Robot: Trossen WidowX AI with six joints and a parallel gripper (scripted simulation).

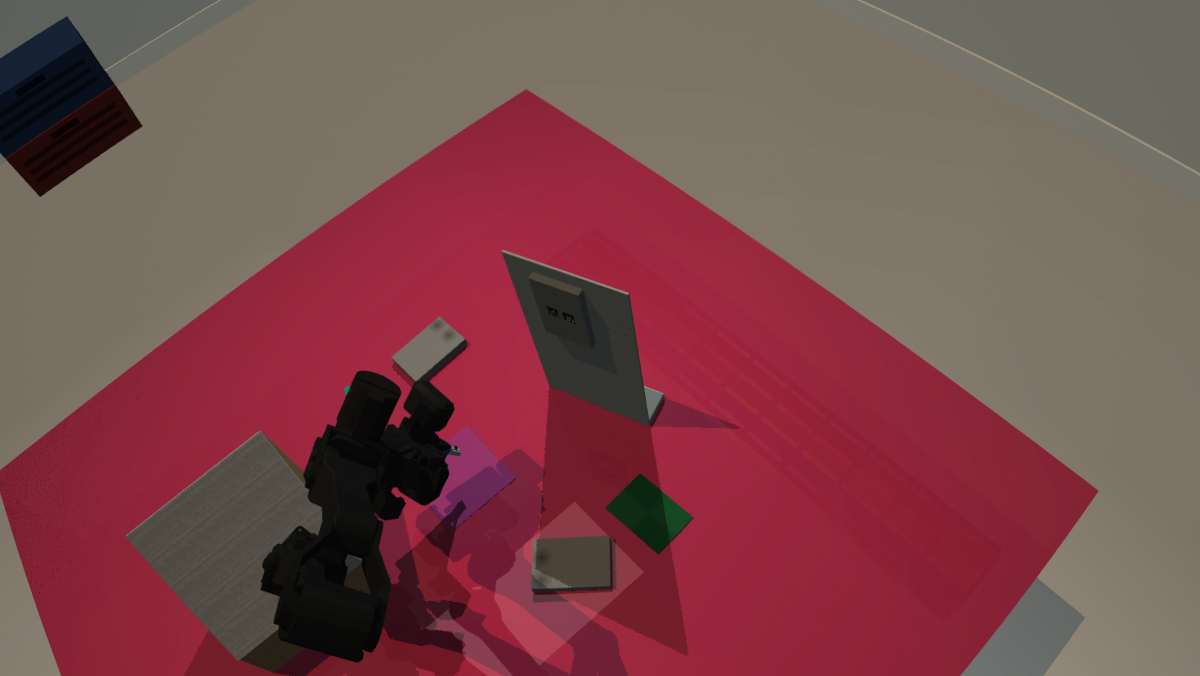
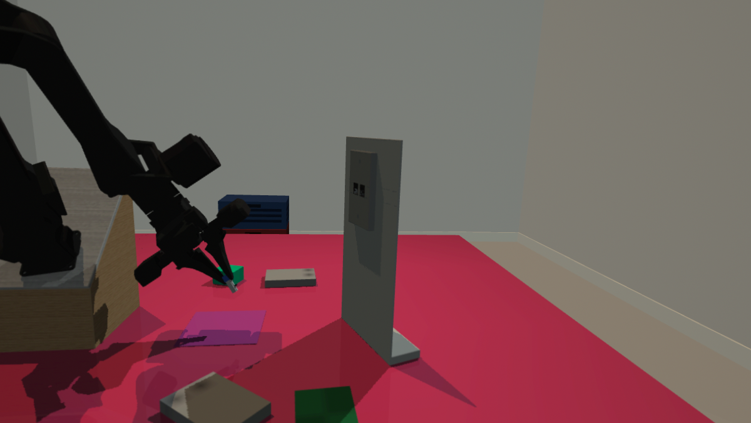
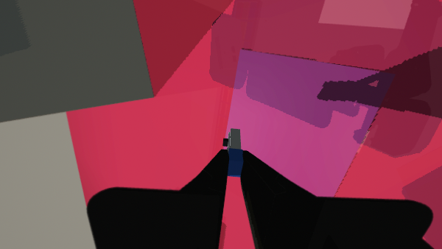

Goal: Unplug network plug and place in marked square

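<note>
Now: the purple square 80 mm below my gripper tip and 10 mm behind it. From my gripper tip the other things lie so: network plug right at my gripper tip; green cube 210 mm to the left, 60 mm below, 20 mm behind; thin pale tab 10 mm ahead.
</note>
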